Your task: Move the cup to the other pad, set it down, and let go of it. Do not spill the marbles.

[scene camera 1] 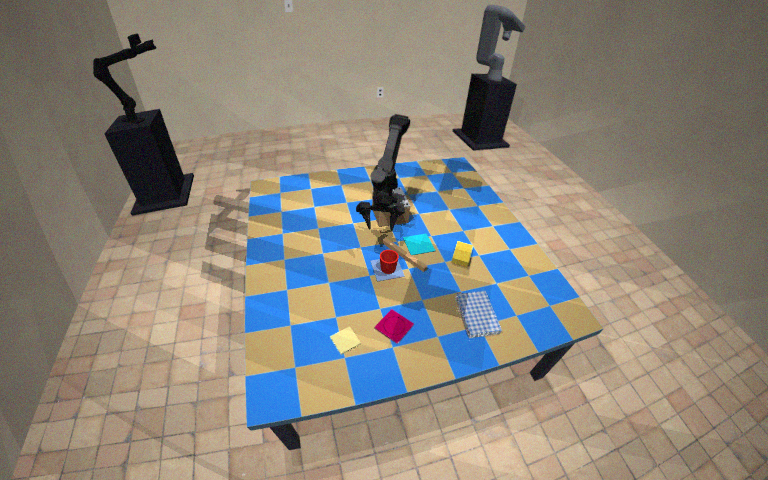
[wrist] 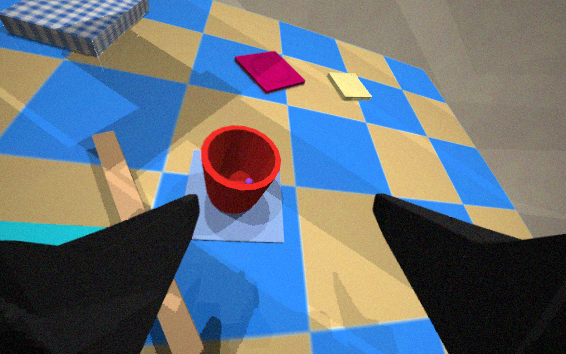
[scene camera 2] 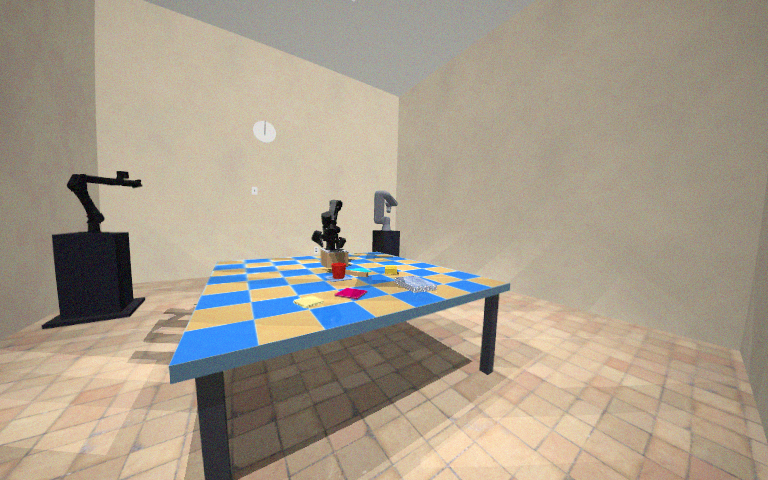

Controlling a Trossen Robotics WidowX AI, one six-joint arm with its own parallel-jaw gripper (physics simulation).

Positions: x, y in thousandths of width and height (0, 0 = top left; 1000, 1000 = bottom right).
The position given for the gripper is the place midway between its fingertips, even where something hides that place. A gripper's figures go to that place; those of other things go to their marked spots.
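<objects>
Gripper (wrist: 508, 572), 110 mm from the lens. Red cup (wrist: 405, 439), 250 mm from the lens.
</objects>
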